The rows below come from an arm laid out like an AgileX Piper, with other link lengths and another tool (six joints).
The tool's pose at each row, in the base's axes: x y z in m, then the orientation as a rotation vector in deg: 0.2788, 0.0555, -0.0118, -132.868, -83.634, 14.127; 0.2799, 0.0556, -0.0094, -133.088, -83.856, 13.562; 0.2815, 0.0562, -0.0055, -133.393, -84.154, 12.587; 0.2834, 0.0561, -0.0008, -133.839, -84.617, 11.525; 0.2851, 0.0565, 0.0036, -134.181, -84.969, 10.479; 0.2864, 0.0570, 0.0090, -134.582, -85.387, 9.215; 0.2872, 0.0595, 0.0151, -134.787, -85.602, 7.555; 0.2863, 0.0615, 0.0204, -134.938, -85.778, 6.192; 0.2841, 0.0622, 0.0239, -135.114, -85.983, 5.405
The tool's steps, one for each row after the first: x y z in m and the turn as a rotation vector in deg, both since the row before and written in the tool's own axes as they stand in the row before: 0.0007, -0.0001, -0.0025, -0.438, 0.200, -0.108; 0.0015, -0.0005, -0.0040, -0.665, 0.398, -0.170; 0.0011, -0.0002, -0.0050, -0.874, 0.337, -0.212; 0.0014, -0.0004, -0.0045, -0.746, 0.398, -0.191; 0.0015, -0.0011, -0.0053, -0.895, 0.480, -0.230; 0.0031, -0.0024, -0.0053, -0.799, 0.860, -0.247; 0.0020, -0.0033, -0.0042, -0.652, 0.705, -0.208; 0.0001, -0.0033, -0.0026, -0.490, 0.332, -0.143
